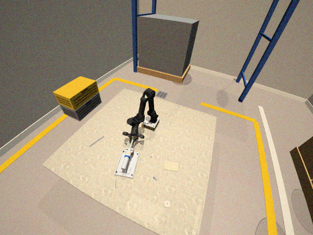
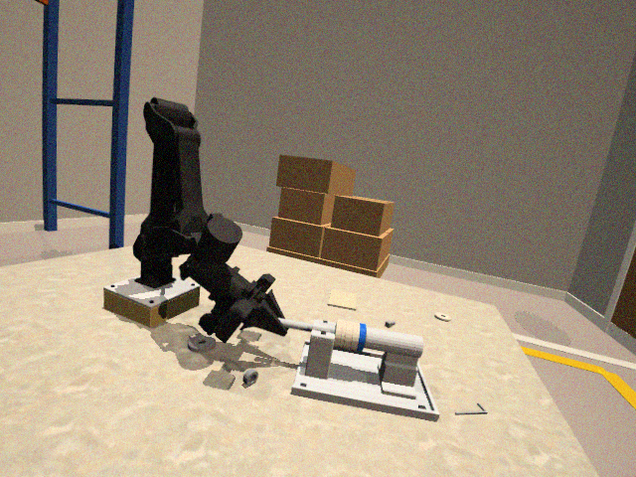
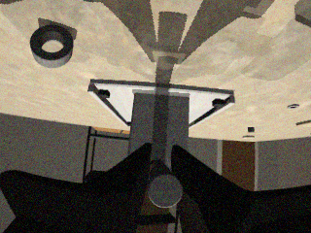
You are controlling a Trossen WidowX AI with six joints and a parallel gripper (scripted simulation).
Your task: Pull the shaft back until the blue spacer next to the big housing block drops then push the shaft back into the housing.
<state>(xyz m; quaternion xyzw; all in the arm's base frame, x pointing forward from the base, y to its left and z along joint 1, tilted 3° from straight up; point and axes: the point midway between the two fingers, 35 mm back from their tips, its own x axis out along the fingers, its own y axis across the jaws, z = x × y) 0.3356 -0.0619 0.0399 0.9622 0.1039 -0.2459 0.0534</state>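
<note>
The grey shaft lies 7 cm ahead of my gripper tip, 2 cm to the left of it and 2 cm above it. The rest, counted from my gripper tip: blue spacer 13 cm ahead, 3 cm to the left, 2 cm above; then grey washer 16 cm behind, 3 cm to the right, 6 cm below; then nut 2 cm behind, 8 cm to the right, 5 cm below.
</note>
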